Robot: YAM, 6 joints.
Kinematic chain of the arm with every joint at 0, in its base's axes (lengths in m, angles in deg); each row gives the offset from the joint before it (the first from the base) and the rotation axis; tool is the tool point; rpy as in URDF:
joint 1: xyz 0 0 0.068 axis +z
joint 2: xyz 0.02 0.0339 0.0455 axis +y
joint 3: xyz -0.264 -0.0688 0 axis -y
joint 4: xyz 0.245 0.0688 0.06 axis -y
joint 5: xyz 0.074 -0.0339 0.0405 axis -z
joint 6: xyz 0.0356 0 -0.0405 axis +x
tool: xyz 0 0 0 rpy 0 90 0
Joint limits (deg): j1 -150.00..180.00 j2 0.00..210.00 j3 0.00..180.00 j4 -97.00..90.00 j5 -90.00..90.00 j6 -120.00..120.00
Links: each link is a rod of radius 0.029 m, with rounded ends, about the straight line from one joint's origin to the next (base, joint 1, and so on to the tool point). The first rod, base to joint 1, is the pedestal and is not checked.
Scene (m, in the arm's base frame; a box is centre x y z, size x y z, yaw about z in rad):
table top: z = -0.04
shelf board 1: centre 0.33 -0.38 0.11 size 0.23 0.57 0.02 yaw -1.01
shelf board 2: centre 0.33 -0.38 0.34 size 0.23 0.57 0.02 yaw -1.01
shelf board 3: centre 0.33 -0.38 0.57 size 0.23 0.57 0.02 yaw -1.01
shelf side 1: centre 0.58 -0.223 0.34 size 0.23 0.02 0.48 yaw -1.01
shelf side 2: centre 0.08 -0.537 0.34 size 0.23 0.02 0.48 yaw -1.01
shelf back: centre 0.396 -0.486 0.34 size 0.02 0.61 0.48 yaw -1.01
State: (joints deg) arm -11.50 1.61 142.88 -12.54 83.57 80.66
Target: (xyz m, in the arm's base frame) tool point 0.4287 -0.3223 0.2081
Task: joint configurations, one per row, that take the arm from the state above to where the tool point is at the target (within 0.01 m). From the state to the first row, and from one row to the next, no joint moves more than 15 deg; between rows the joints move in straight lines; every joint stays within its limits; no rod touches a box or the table.
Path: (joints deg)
1: -12.44 15.82 132.05 -15.43 82.22 80.66
2: -13.37 30.03 121.21 -18.32 80.86 80.66
3: -14.31 44.24 110.38 -21.20 79.51 80.66
4: -15.25 58.46 99.54 -24.09 78.16 80.66
5: -16.18 72.67 88.71 -26.98 76.80 80.66
6: -17.12 86.88 77.87 -29.87 75.45 80.66
7: -18.06 101.09 67.04 -32.76 74.10 80.66
8: -21.88 110.07 78.81 -26.82 73.07 80.66
9: -25.71 119.04 90.58 -20.87 72.05 80.66
10: -29.53 128.02 102.35 -14.93 71.02 80.66
11: -33.36 136.99 114.11 -8.99 69.99 80.66

